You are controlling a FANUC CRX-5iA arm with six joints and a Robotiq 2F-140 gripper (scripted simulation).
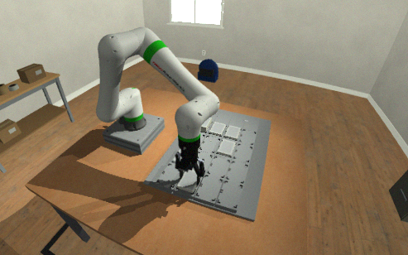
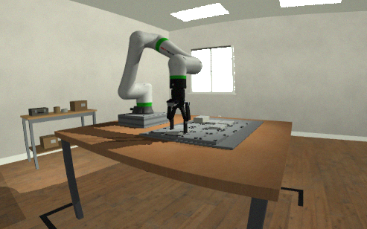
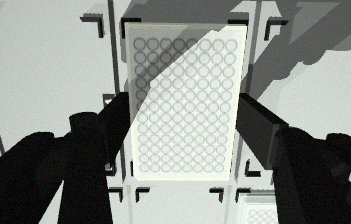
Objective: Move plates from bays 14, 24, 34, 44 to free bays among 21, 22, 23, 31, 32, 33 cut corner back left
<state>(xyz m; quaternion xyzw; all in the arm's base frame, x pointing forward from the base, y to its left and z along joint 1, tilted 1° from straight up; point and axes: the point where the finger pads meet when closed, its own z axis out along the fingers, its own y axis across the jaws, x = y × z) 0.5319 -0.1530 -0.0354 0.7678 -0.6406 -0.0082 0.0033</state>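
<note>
Right now the bay label 43 is 190 mm to the left of my hand, 140 mm ahead of it and 50 mm below it. Round my hand: sealed 96-well plate 140 mm to the left, 130 mm behind, 40 mm below; sealed deep-well block 460 mm to the left, 190 mm behind, 30 mm below.
</note>
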